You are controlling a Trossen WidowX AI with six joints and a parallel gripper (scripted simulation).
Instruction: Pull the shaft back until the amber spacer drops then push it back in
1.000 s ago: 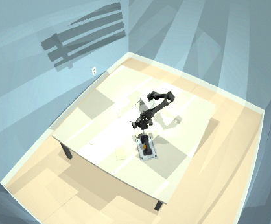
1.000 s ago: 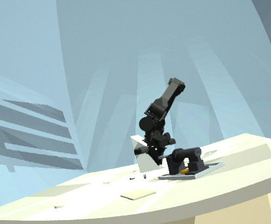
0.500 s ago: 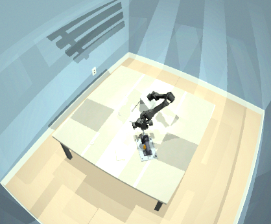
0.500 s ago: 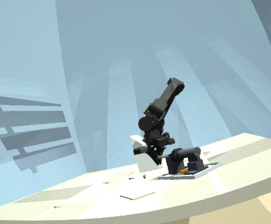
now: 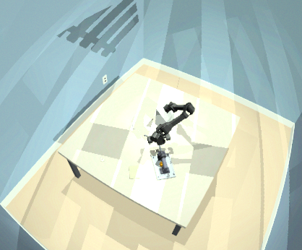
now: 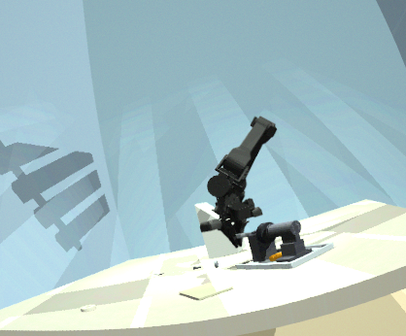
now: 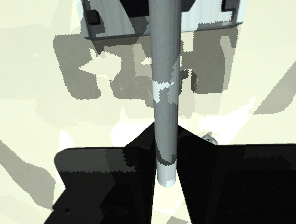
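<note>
Now: gripper tip 5 cm to the right of the grey shaft, 5 cm short of it and 3 cm below it. Also, from my gripper tip: flat pale patch: 32 cm ahead, 4 cm below, 2 cm to the right; amber spacer: 13 cm to the left, 13 cm ahead, 3 cm below.
</note>
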